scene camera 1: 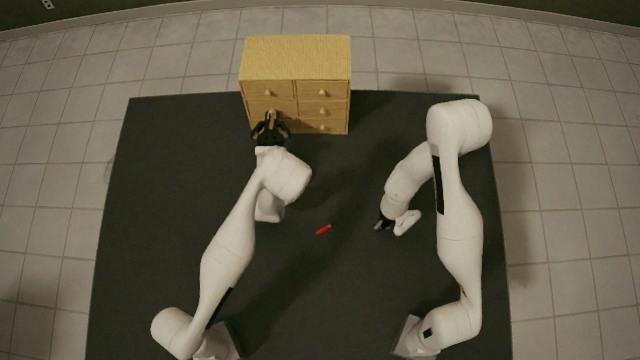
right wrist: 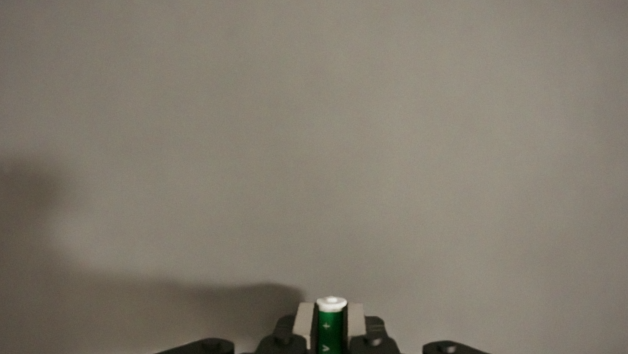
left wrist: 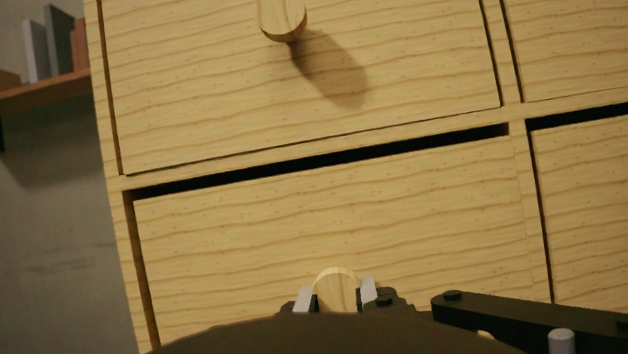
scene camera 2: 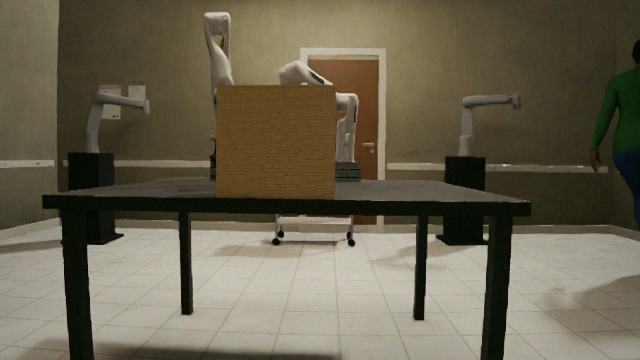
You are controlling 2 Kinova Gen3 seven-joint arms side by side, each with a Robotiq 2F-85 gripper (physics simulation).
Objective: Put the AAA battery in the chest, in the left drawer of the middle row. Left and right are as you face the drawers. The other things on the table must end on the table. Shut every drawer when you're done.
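Places are measured from the left arm's base along level axes (x ahead, y left, z up), in metres.
Pixels of known places: left gripper, fingertip midpoint: (scene camera 1: 272,110) (left wrist: 341,307); right gripper, fingertip midpoint: (scene camera 1: 386,225) (right wrist: 331,328); left arm's base at its link origin: (scene camera 1: 213,346) (scene camera 2: 344,161); right arm's base at its link origin: (scene camera 1: 421,340).
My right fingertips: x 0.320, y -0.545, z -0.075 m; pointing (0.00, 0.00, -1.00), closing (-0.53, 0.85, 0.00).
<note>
For each thing: its middle in the pictures, then the offset to it from my right fingertips. "spot": a spot on its surface instead. Level surfaces: height alone.
- wooden chest at the middle of its body: (left wrist: 474,219) (scene camera 2: 279,143) (scene camera 1: 298,85) dx +0.461, dy +0.214, dz +0.131 m
- round-ended knob at a spot on its surface: (left wrist: 337,285) spot: dx +0.365, dy +0.305, dz +0.133 m
- middle row at a spot on its surface: (left wrist: 325,220) spot: dx +0.383, dy +0.304, dz +0.154 m
- green battery at a spot on its surface: (right wrist: 330,330) spot: dx -0.002, dy -0.002, dz +0.010 m
- small red cylinder at the middle of its body: (scene camera 1: 323,229) dx +0.020, dy +0.190, dz -0.016 m
- dark table at its surface level: dz -0.023 m
- upper left drawer's knob at a spot on its surface: (left wrist: 282,20) (scene camera 1: 267,96) spot: dx +0.365, dy +0.308, dz +0.225 m
The wooden chest (scene camera 1: 295,55) (scene camera 2: 275,140) stands at the back of the table with its drawers looking shut or nearly so. My left gripper (scene camera 1: 271,114) (left wrist: 341,307) is shut on the round-ended knob (left wrist: 337,285) of the left drawer of the middle row (scene camera 1: 288,107) (left wrist: 325,220). A dark gap shows above that drawer front. My right gripper (scene camera 1: 378,228) (right wrist: 331,328) is shut on a green battery (right wrist: 330,330) with a white top end, low over the table at the right. The battery's lower part is out of view, and its size marking cannot be read.
A small red cylinder (scene camera 1: 323,229) lies on the dark table (scene camera 1: 150,200) between the two arms. The upper left drawer's knob (scene camera 1: 268,92) (left wrist: 282,20) juts out above my left gripper. My right forearm (scene camera 1: 460,210) stands over the table's right side.
</note>
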